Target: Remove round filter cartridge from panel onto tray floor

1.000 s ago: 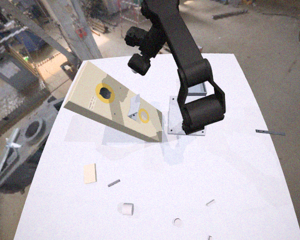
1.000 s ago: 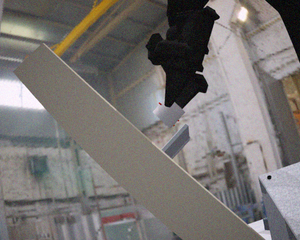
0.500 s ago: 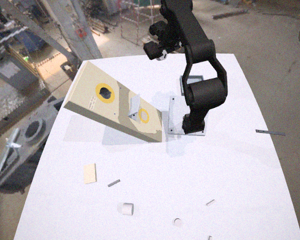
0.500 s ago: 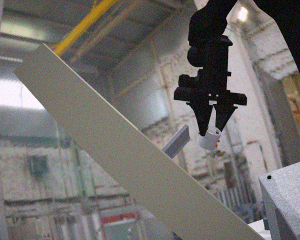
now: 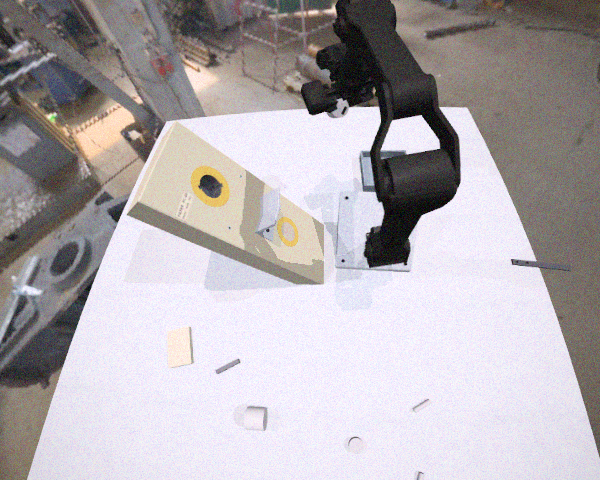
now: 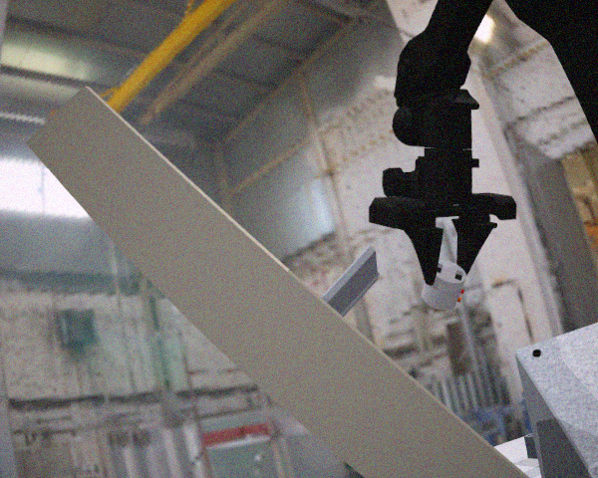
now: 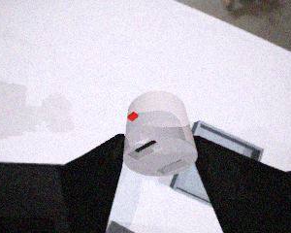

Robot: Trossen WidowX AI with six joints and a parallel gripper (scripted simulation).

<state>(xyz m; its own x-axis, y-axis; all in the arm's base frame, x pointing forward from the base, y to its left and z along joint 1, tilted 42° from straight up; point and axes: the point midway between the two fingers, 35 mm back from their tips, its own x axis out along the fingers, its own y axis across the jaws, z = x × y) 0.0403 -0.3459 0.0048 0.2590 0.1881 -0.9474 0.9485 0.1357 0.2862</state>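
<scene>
My gripper tip is now 240 mm above the grey tray and 160 mm past it. From my gripper tip the other things lie so: beige card: 490 mm to the left, 440 mm ahead, 250 mm below; grey bracket: 250 mm to the left, 180 mm ahead, 60 mm below; round white filter cartridge: right at my gripper tip.
</scene>
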